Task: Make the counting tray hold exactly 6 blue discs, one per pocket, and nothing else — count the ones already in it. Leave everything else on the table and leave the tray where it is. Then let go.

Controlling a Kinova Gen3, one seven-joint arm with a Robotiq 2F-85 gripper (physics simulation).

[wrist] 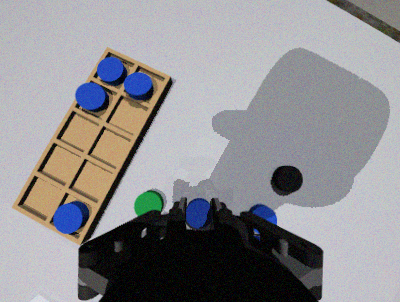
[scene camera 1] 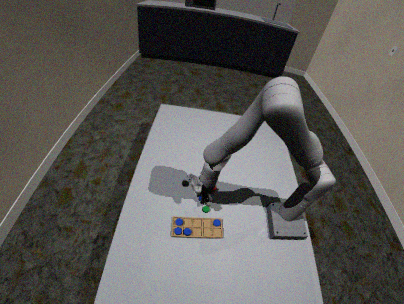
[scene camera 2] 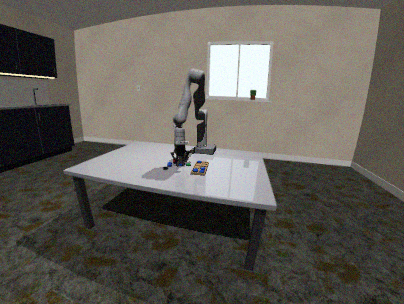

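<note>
The wooden counting tray (scene camera 1: 202, 227) (scene camera 2: 200, 166) (wrist: 110, 145) has two rows of pockets. In the wrist view, three blue discs (wrist: 111, 70) (wrist: 138, 85) (wrist: 91, 96) sit in pockets at its upper end, and one blue disc (wrist: 70, 217) sits in a corner pocket at its lower end. The other pockets are empty. My gripper (scene camera 1: 204, 200) (scene camera 2: 180, 162) (wrist: 199, 205) is beside the tray, low over the table, shut on another blue disc (wrist: 198, 214). Whether that disc touches the table is hard to tell. One more blue disc (scene camera 2: 170, 164) (wrist: 264, 215) lies on the other side of the gripper, partly hidden in the wrist view.
A green disc (scene camera 1: 206, 209) (scene camera 2: 188, 164) (wrist: 148, 203) lies between the gripper and the tray, close to one finger. A black disc (scene camera 1: 185, 183) (scene camera 2: 165, 168) (wrist: 286, 180) lies beyond the loose blue disc. A red object (scene camera 1: 215, 189) shows partly behind the gripper.
</note>
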